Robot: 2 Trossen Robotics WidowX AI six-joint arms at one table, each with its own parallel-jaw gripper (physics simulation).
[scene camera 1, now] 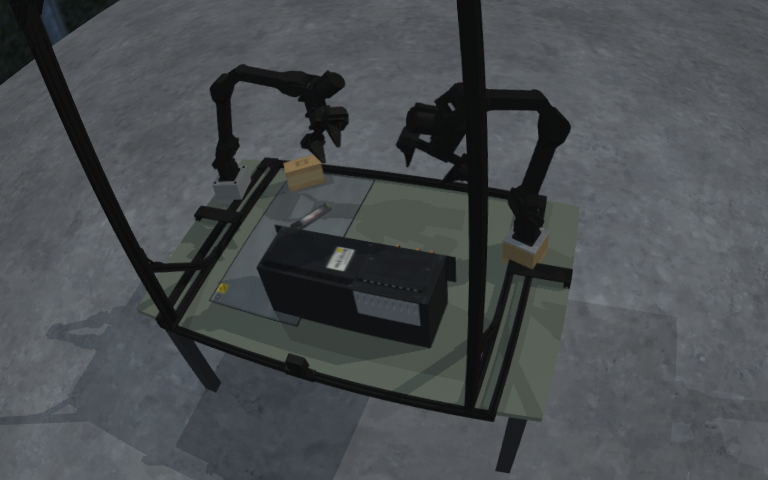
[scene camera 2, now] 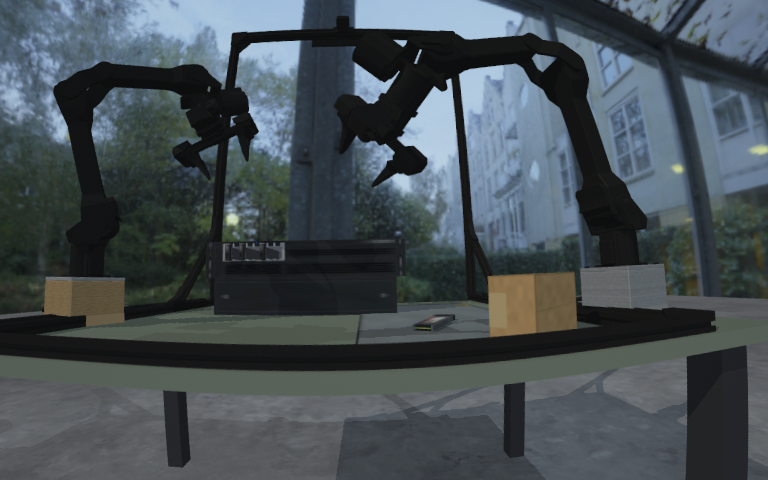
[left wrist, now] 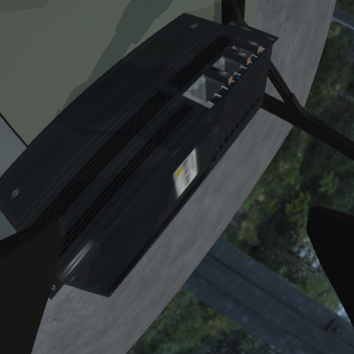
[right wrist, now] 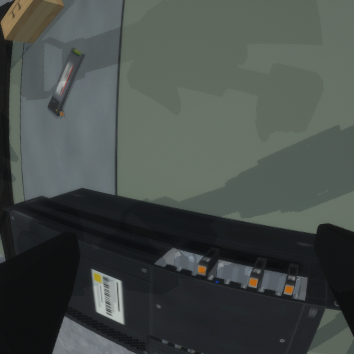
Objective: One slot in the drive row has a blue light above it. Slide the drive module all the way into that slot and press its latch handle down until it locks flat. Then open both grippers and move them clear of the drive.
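Seen in the pictures: left gripper, fingertip midpoint: (scene camera 1: pixel 331 155) (scene camera 2: pixel 356 169) (left wrist: pixel 187 227); right gripper, fingertip midpoint: (scene camera 1: pixel 424 174) (scene camera 2: pixel 228 169) (right wrist: pixel 201 243); left arm's base, origin of the base link: (scene camera 1: pixel 229 175) (scene camera 2: pixel 620 266); right arm's base, origin of the base link: (scene camera 1: pixel 526 235) (scene camera 2: pixel 86 277).
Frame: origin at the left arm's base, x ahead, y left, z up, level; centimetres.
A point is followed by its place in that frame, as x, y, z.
The drive module (scene camera 1: pixel 310 216) {31.4, -11.4, -7.5} (scene camera 2: pixel 434 323) {33.2, -7.7, -7.6} (right wrist: pixel 66 82) {32.5, -11.7, -7.5} lies flat on the grey mat (scene camera 1: pixel 243 277) {16.8, -36.6, -8.5} (right wrist: pixel 75 160) {31.8, -27.0, -8.4}, apart from the dark drive enclosure (scene camera 1: pixel 300 300) {40.1, -49.0, -0.5} (scene camera 2: pixel 305 297) {53.3, -36.1, -4.5} (left wrist: pixel 125 125) {50.5, -35.5, 1.4}. In the right wrist view, several slots and three orange-latched modules show in the drive row (right wrist: pixel 231 271) {65.2, -39.2, 4.3}. The blue light (left wrist: pixel 238 78) {64.8, -38.1, 8.7} (right wrist: pixel 217 282) {65.1, -38.1, 8.6} shows beside the gap just right of the leftmost seated module (right wrist: pixel 202 269) {63.5, -37.0, 8.3}. My left gripper (scene camera 1: pixel 330 151) {43.8, -16.2, 19.6} (scene camera 2: pixel 357 168) {43.8, -16.2, 19.6} is open and empty, high above the table. My right gripper (scene camera 1: pixel 427 172) {69.9, -27.7, 22.9} (scene camera 2: pixel 227 169) {69.9, -27.7, 22.9} is open and empty, also high and apart from the enclosure.
A wooden block (scene camera 1: pixel 304 174) {26.1, 3.4, -3.0} (scene camera 2: pixel 532 305) {29.3, 10.9, -3.8} (right wrist: pixel 30 20) {26.4, 3.4, -3.5} stands at the mat's far end in scene camera 1, near the loose module. Black frame rails border the table, and an upright post (scene camera 1: pixel 471 169) {83.7, -73.2, 60.9} rises beside the enclosure. A white label (scene camera 1: pixel 340 258) {50.8, -42.5, 8.9} is on the enclosure.
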